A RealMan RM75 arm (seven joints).
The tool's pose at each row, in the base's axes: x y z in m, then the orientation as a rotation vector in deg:
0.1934, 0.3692, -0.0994, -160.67, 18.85, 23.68
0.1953, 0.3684, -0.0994, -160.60, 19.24, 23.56
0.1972, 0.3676, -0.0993, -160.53, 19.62, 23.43
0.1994, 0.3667, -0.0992, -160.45, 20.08, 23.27
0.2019, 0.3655, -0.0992, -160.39, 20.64, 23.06
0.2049, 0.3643, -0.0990, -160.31, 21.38, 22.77
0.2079, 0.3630, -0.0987, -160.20, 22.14, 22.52
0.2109, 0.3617, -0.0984, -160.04, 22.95, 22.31
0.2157, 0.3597, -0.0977, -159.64, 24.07, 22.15
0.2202, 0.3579, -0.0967, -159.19, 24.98, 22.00
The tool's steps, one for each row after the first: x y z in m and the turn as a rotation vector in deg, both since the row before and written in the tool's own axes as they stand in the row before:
0.0019, 0.0002, -0.0007, 0.09, 0.11, 0.25
0.0019, 0.0002, -0.0008, 0.09, 0.11, 0.24
0.0022, 0.0002, -0.0009, 0.11, 0.14, 0.30
0.0026, 0.0004, -0.0010, 0.10, 0.19, 0.36
0.0030, 0.0002, -0.0013, 0.13, 0.26, 0.47
0.0030, 0.0003, -0.0014, 0.14, 0.23, 0.49
0.0030, 0.0002, -0.0014, 0.18, 0.20, 0.53
0.0047, 0.0002, -0.0024, 0.38, 0.15, 0.75
0.0043, -0.0001, -0.0025, 0.43, 0.11, 0.60

